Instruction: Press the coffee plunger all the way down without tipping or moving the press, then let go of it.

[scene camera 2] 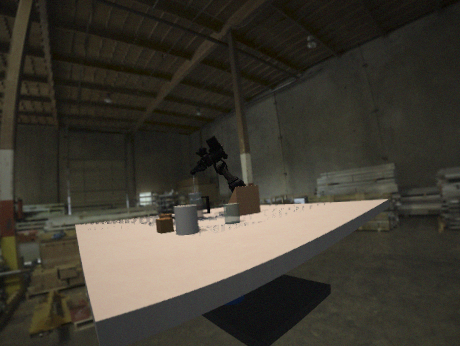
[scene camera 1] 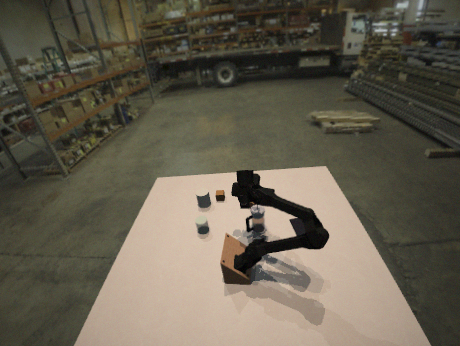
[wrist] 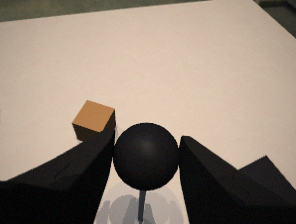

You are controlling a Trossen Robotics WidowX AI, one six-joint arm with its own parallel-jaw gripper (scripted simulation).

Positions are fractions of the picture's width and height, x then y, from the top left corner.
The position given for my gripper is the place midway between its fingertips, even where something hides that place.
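My gripper (wrist: 0.50,0.63) is visible, as is an orange-brown cube (wrist: 0.31,0.53).
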